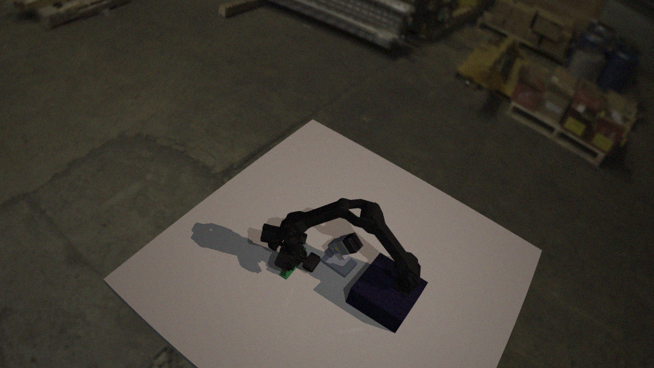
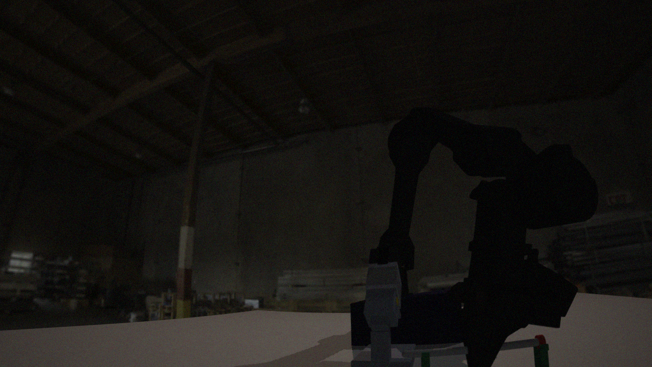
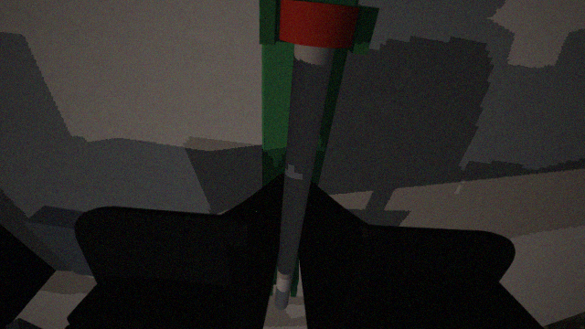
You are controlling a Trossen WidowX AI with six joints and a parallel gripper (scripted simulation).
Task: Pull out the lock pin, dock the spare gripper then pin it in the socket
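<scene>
The green stand is 10 mm to the left of my gripper tip and 10 mm above it. Round my gripper tip: grey mount (130 mm to the right, 90 mm behind, 40 mm above); spare gripper (130 mm to the right, 110 mm behind, 110 mm above).
</scene>
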